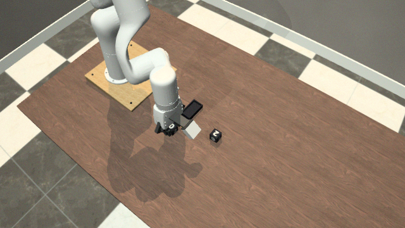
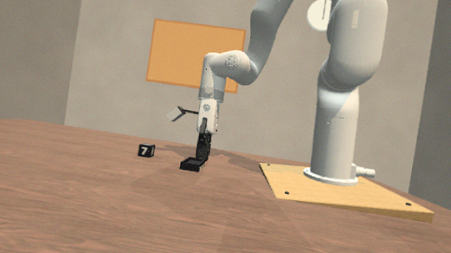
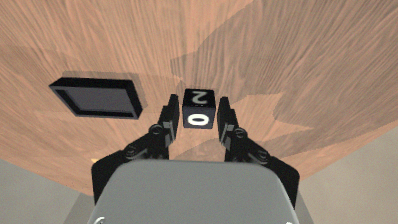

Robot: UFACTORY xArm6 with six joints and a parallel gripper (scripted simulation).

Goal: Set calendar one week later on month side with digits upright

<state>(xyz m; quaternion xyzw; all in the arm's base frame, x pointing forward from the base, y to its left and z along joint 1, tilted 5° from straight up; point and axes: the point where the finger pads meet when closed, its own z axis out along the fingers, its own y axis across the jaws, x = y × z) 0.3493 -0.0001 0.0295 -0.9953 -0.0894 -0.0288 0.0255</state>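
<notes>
Right now my hand is 10 mm above the black cube. Round my hand: black tray 110 mm to the left, 20 mm below, 20 mm behind.
</notes>
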